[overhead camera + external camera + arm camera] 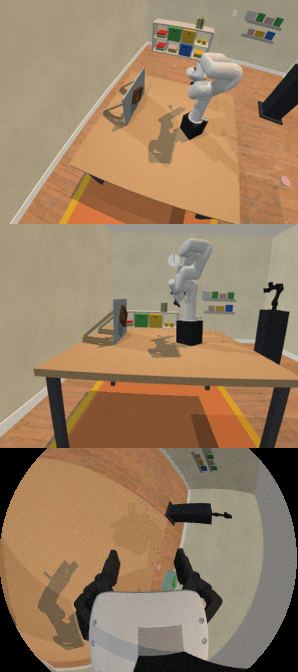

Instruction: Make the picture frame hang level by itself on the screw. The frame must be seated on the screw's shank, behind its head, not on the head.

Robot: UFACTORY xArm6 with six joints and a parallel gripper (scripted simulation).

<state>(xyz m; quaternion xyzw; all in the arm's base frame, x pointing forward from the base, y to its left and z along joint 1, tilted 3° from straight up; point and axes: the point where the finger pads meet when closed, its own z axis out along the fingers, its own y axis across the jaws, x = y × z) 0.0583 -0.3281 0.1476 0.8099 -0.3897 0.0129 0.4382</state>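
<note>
Right now the brown picture frame is 49 cm ahead of my hand, 32 cm to the left of it and 13 cm below it. The rest, counted from my hand: grey panel (51 cm ahead, 31 cm to the left, 15 cm below).
</note>
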